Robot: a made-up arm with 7 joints.
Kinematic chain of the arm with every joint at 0, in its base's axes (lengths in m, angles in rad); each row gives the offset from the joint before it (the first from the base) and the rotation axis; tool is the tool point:
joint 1: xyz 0 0 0 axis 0 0.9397 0.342
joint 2: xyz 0 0 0 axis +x
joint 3: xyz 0 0 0 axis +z
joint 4: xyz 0.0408 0 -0.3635 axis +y
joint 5: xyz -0.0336 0 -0.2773 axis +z
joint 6: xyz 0 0 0 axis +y
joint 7: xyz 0 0 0 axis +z
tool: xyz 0 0 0
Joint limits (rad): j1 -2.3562..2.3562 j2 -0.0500..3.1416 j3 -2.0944..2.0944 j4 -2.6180..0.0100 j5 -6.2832..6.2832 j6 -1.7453..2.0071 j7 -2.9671..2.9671
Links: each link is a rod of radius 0.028 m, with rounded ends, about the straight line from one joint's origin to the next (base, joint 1, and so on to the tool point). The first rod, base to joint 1, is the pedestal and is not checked.
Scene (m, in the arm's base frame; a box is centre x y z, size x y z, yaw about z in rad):
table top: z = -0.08
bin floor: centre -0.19 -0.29 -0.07 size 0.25 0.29 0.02 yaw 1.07
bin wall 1: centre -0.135 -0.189 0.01 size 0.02 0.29 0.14 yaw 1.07
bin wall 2: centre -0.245 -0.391 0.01 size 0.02 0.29 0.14 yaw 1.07
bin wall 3: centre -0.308 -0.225 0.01 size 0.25 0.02 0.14 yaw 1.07
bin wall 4: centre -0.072 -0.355 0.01 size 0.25 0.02 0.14 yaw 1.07
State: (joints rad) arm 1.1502 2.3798 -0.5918 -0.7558 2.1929 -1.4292 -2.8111
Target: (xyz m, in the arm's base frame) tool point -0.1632 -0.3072 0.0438
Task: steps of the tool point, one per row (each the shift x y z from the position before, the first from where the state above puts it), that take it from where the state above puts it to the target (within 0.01 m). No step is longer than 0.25 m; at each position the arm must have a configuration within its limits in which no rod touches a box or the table.
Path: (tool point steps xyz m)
1: -0.2263 0.0302 -0.0867
2: -0.2298 -0.0750 -0.0212
3: -0.1719 -0.1630 0.0390
4: -0.0714 -0.2114 0.0717
5: 0.0382 -0.2098 0.0671
6: 0.1229 -0.1632 0.0317
7: 0.1609 -0.0899 -0.0153
8: 0.0000 0.0000 -0.1538

